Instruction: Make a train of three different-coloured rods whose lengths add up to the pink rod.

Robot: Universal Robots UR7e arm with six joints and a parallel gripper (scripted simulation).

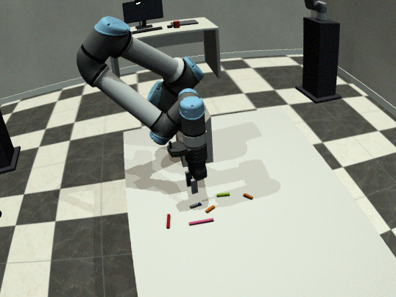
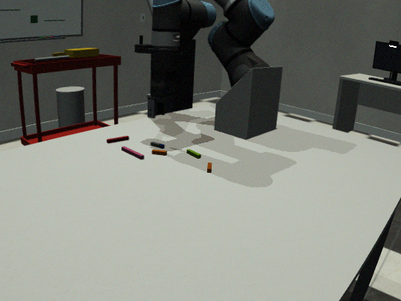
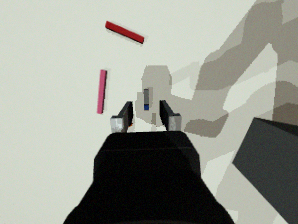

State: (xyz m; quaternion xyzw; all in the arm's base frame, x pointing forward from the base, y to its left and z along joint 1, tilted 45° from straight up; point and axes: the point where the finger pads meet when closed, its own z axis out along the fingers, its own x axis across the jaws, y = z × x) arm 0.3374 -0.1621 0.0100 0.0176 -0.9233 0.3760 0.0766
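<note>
Now: hand 120 mm to the right of the lime rod, 100 mm above it and 20 mm past it. Also, from my hand: grey rod 100 mm below; then pink rod 100 mm below, 90 mm ahead; then blue rod 100 mm below, 20 mm to the left.
</note>
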